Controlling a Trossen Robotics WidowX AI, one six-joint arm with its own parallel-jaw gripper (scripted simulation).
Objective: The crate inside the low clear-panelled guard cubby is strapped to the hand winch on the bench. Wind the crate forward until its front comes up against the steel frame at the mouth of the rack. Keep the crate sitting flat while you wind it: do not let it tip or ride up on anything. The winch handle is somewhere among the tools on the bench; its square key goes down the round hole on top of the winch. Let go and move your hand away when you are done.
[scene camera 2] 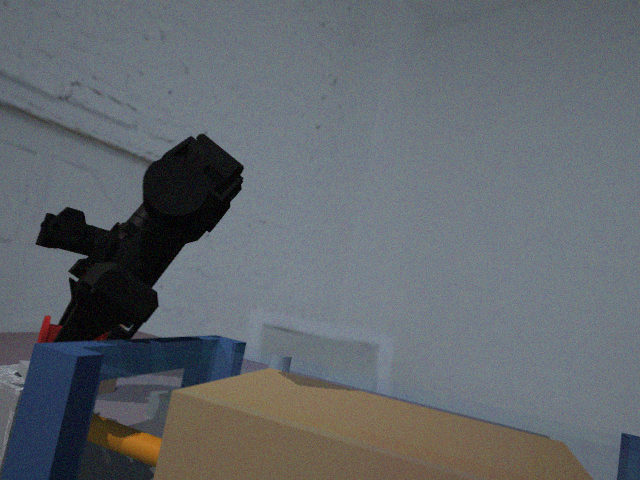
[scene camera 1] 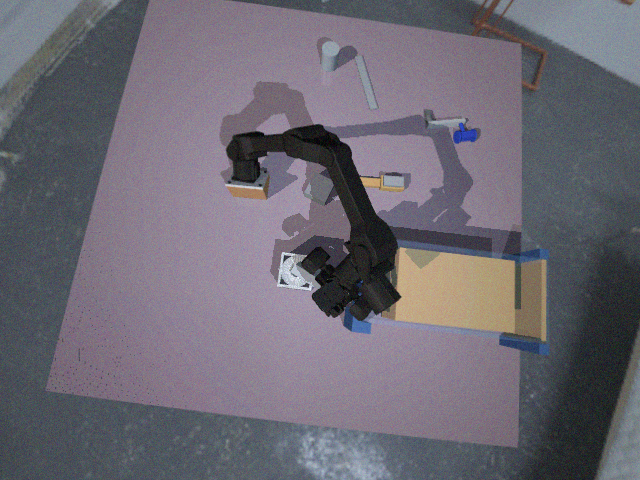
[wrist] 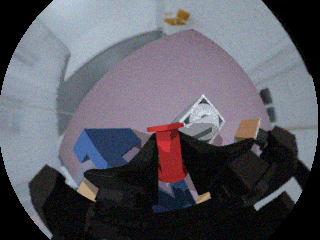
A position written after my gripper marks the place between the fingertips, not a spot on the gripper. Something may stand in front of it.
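My gripper (scene camera 2: 49, 355), (scene camera 1: 325, 295), (wrist: 164, 134). Red knob (wrist: 171, 169). Blue steel frame (wrist: 106, 147).
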